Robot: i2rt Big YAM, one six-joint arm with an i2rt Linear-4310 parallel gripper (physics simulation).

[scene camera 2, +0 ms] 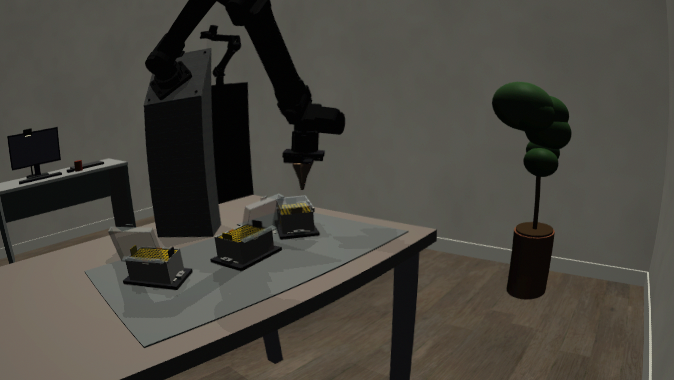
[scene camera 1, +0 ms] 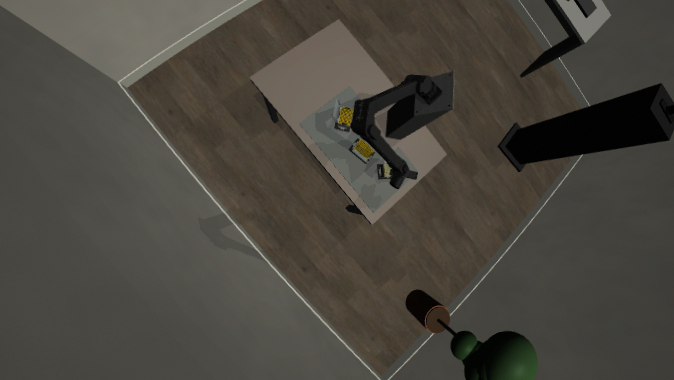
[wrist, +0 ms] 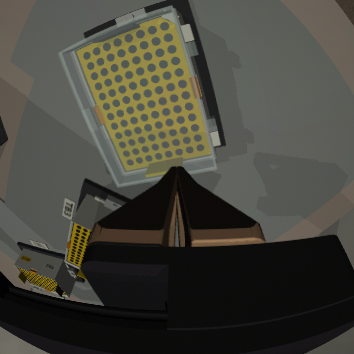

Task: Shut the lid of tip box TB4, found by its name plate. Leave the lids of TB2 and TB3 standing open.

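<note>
Tip box TB4 stands at the far right end of the row in the second scene view; its name plate does not show. Its clear lid lies over the yellow tip rack; whether it sits fully down I cannot tell. My gripper is shut and empty, pointing down above TB4, near one end of the lid in the wrist view. TB3 is in the middle, its lid standing open. TB2 has its lid open.
The boxes stand on a grey mat on the table. The arm's dark pedestal rises behind the boxes. TB3's raised lid stands close to TB4's left side in the second scene view. A potted plant stands beyond the table.
</note>
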